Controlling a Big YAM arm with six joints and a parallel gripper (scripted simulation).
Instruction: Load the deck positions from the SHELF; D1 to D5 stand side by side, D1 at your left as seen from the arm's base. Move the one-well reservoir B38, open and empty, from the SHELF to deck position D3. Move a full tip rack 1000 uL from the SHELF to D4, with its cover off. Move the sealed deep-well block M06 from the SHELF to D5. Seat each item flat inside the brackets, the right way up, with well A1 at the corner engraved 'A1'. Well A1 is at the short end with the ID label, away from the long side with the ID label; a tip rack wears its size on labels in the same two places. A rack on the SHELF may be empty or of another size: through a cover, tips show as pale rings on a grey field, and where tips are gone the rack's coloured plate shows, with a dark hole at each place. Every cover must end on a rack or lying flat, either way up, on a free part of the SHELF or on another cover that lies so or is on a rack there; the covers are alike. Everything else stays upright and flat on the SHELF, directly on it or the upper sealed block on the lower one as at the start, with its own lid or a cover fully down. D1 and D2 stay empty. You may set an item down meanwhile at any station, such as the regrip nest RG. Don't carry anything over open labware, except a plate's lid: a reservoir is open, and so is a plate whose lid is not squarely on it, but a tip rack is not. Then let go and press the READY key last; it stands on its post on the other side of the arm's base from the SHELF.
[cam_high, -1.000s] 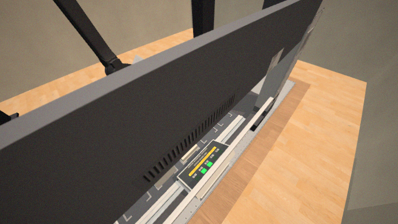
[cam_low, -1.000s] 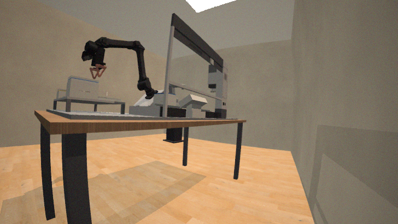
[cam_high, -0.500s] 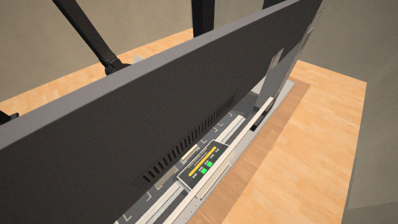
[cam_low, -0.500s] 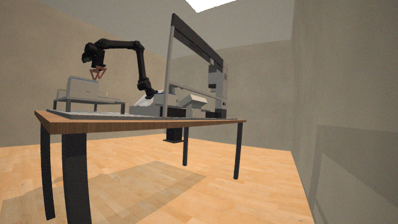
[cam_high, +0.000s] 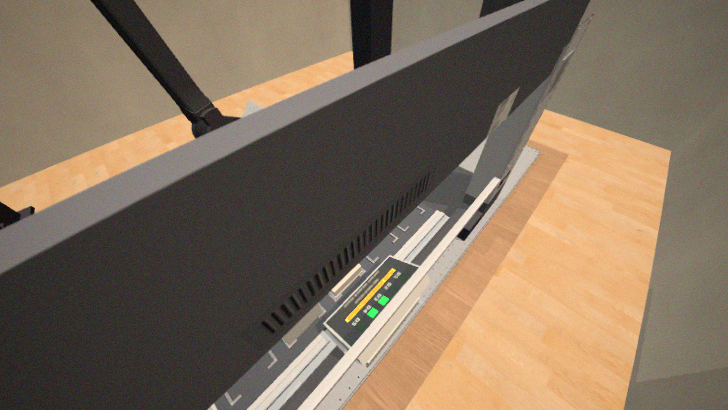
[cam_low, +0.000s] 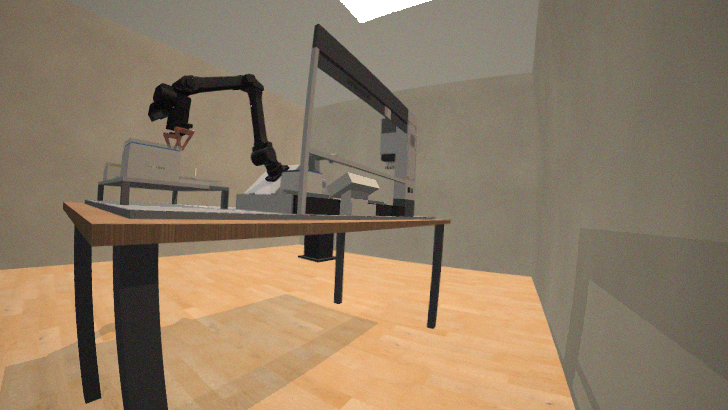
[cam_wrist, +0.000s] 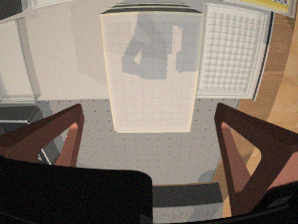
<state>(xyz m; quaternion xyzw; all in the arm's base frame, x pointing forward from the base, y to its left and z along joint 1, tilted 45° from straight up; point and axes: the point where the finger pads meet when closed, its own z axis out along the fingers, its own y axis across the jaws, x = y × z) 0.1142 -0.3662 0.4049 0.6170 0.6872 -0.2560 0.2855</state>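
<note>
The pale sealed deep-well block is 8 cm below my hand. From my hand the other things lie so: shelf (14 cm below, 6 cm to the right, 6 cm ahead); shelf label (20 cm below, 10 cm to the left, 5 cm ahead); rg label (46 cm to the left, 19 cm below, 14 cm ahead).
</note>
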